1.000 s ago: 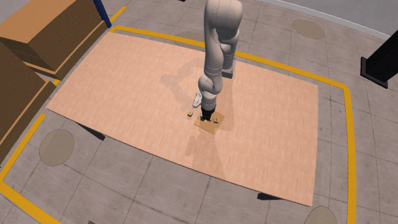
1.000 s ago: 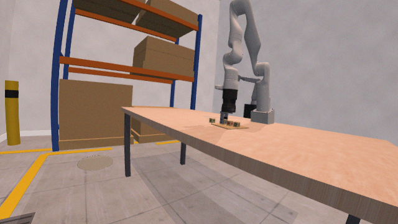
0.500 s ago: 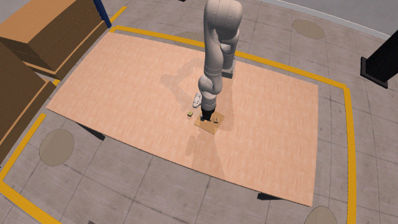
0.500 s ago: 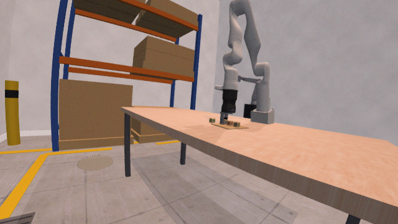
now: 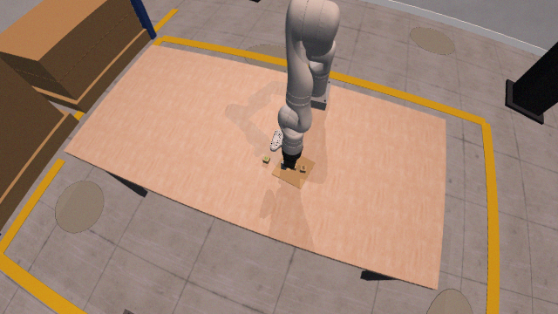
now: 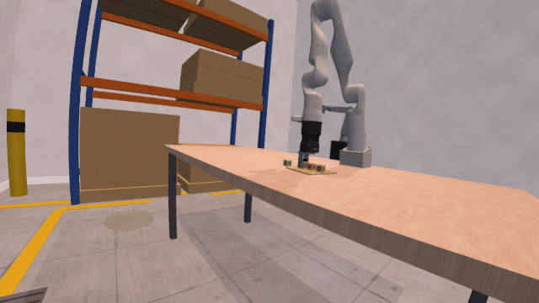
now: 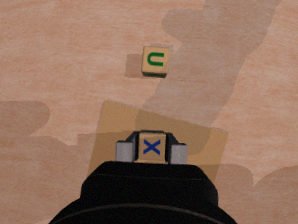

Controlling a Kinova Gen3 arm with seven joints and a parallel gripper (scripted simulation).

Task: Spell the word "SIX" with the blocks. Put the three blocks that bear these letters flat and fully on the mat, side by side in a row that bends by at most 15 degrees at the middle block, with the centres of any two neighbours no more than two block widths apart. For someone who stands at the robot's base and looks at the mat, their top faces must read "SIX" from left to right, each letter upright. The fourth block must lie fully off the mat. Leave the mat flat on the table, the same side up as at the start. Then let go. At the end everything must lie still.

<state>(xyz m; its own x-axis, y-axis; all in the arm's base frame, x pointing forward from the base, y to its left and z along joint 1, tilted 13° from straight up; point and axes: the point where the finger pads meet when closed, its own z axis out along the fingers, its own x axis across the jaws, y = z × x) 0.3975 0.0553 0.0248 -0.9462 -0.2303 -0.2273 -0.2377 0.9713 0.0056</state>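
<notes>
The block is 4 cm to the left of my hand, 1 cm below it and 1 cm behind it. From my hand the other things lie so: tan mat (4 cm to the left, 2 cm below, 1 cm behind).
</notes>
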